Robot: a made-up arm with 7 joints. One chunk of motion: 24 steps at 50 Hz.
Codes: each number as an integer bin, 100 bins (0 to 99) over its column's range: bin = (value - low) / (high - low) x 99, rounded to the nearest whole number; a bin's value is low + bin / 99 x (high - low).
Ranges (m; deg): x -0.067..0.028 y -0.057..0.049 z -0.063..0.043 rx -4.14..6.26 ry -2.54..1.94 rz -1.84..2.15
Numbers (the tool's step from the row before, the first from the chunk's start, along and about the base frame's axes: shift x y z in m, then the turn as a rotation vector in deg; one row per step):
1: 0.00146 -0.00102 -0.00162 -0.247 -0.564 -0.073
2: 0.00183 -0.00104 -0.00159 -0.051 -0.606 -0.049
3: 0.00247 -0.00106 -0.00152 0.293 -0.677 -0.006
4: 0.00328 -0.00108 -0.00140 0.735 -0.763 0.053
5: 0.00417 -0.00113 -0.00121 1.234 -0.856 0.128
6: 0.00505 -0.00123 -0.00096 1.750 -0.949 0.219
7: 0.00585 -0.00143 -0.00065 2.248 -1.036 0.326
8: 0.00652 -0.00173 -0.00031 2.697 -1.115 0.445
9: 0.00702 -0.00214 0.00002 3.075 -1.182 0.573
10: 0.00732 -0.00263 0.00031 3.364 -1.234 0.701
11: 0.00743 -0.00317 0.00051 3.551 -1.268 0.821
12: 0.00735 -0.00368 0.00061 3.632 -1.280 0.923
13: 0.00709 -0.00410 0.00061 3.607 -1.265 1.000
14: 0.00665 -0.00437 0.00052 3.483 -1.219 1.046
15: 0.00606 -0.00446 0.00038 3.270 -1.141 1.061
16: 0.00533 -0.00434 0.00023 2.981 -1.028 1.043
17: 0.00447 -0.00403 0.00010 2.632 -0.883 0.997
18: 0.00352 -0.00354 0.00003 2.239 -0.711 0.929
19: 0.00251 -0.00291 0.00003 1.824 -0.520 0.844
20: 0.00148 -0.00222 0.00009 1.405 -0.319 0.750
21: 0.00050 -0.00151 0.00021 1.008 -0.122 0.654
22: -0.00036 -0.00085 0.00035 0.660 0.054 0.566
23: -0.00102 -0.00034 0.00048 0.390 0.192 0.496
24: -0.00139 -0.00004 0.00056 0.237 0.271 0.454
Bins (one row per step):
1: 71 52 57 37 44 44
2: 72 52 57 39 43 44
3: 72 52 57 42 41 46
4: 73 52 58 46 39 47
5: 74 52 58 51 37 49
6: 75 52 58 56 35 51
7: 76 52 58 61 33 54
8: 77 52 59 65 31 57
9: 77 51 59 69 30 60
10: 77 51 59 71 29 63
11: 78 50 59 73 28 66
12: 77 50 59 74 28 69
13: 77 49 59 74 28 70
14: 77 49 59 73 29 72
15: 76 49 59 71 31 72
16: 75 49 59 68 33 72
17: 74 49 59 64 37 70
18: 73 50 59 61 40 69
19: 72 51 59 57 45 67
20: 71 51 59 53 49 64
21: 70 52 59 49 53 62
22: 69 52 59 46 57 60
23: 69 53 59 43 60 58
24: 68 53 59 42 62 57

